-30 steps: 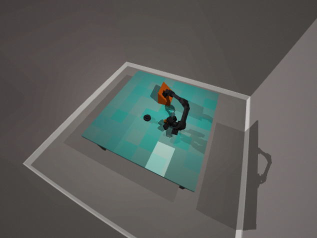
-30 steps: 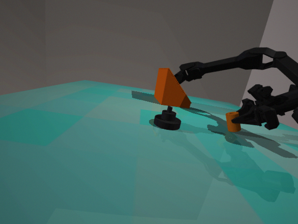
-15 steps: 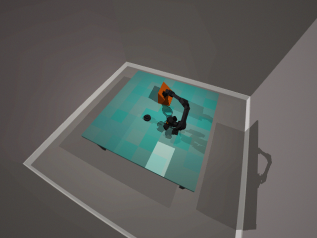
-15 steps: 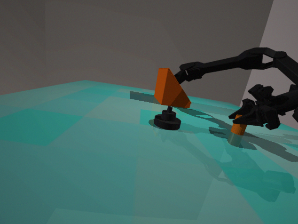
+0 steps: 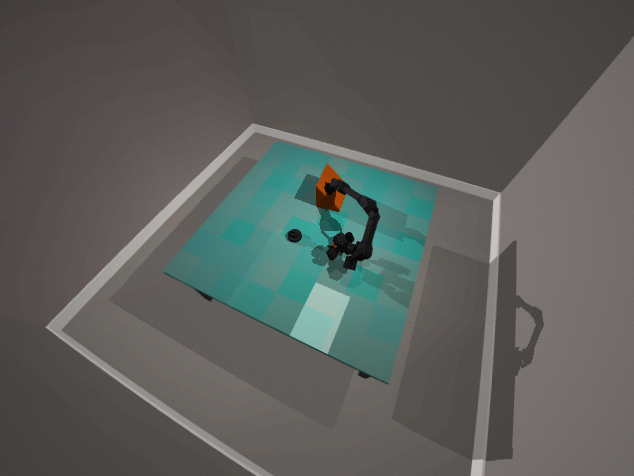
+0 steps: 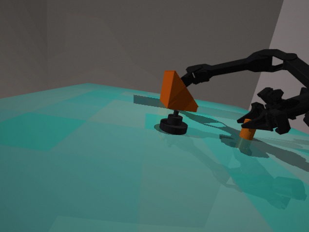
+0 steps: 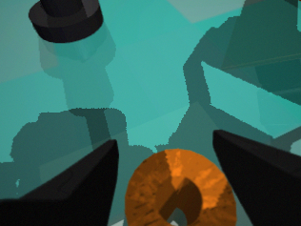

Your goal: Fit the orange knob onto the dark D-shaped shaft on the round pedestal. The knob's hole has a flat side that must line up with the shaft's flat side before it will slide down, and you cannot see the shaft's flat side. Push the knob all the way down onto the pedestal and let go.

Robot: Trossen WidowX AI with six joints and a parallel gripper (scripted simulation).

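Right now the orange knob is 3 cm to the left of my gripper tip, 1 cm below it and 1 cm ahead of it. Also, from my gripper tip: pedestal: 22 cm to the right, 4 cm ahead, 1 cm below.
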